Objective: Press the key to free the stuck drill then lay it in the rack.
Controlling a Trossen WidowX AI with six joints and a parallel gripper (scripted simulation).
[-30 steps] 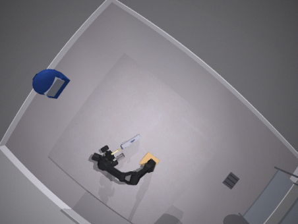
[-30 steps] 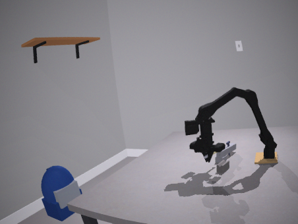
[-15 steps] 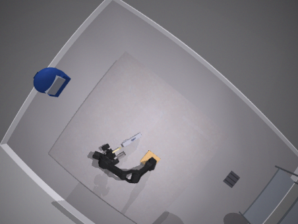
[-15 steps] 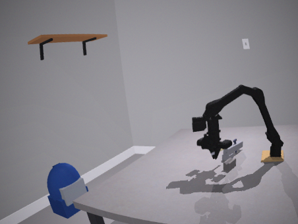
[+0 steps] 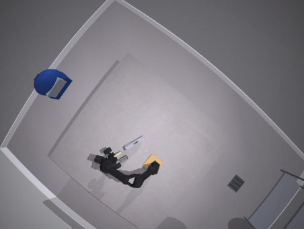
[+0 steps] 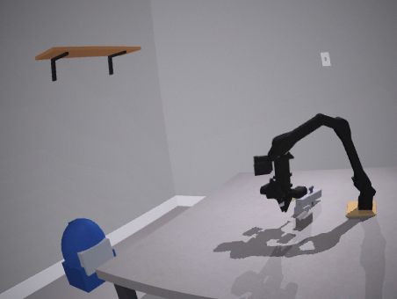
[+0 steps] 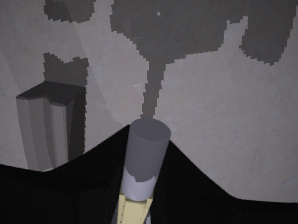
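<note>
The rack is 80 mm behind my gripper tip, 10 mm to the right of it and 40 mm below it. Also, from my gripper tip: blue key (60 mm behind, 220 mm to the right, 10 mm below); pale fixture (50 mm behind, 190 mm to the right, 20 mm below); drill (10 mm behind, 40 mm to the right, 30 mm above).
</note>
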